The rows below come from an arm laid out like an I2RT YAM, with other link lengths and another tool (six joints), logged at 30 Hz.
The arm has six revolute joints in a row. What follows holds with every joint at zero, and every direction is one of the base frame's. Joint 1 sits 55.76 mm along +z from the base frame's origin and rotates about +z. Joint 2 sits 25.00 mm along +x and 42.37 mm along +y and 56.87 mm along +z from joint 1 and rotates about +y. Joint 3 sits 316.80 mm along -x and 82.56 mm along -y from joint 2 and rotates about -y. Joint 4 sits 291.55 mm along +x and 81.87 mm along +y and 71.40 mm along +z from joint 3 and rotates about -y. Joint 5 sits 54.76 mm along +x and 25.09 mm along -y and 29.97 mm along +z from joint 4 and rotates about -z. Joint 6 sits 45.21 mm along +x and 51.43 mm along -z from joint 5 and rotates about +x. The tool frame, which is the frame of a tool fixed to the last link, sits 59.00 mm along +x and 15.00 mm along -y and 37.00 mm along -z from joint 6; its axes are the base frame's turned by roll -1.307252, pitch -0.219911 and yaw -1.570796 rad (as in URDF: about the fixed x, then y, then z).
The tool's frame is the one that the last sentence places.
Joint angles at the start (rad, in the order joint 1, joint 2, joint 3, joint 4, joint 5, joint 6): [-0.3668 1.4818 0.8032 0.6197 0.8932 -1.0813]
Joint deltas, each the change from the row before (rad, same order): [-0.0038 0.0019 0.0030 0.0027 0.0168 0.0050]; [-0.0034 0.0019 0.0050 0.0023 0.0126 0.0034]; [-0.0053 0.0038 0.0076 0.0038 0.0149 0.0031]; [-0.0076 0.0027 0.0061 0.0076 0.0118 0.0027]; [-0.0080 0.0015 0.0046 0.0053 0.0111 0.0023]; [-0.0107 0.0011 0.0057 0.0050 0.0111 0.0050]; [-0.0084 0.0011 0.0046 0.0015 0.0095 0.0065]
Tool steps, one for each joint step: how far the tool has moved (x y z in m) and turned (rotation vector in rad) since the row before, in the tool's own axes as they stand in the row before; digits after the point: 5 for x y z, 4 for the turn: [0.00108 0.00209 0.00012 -0.0192 0.0095 0.0058]; [0.00160 0.00123 0.00062 -0.0145 0.0092 0.0056]; [0.00209 0.00148 0.00136 -0.0182 0.0118 0.0065]; [0.00236 0.00208 0.00170 -0.0169 0.0141 0.0084]; [0.00214 0.00249 0.00144 -0.0170 0.0119 0.0064]; [0.00269 0.00317 0.00198 -0.0194 0.0143 0.0096]; [0.00181 0.00260 0.00152 -0.0163 0.0103 0.0083]
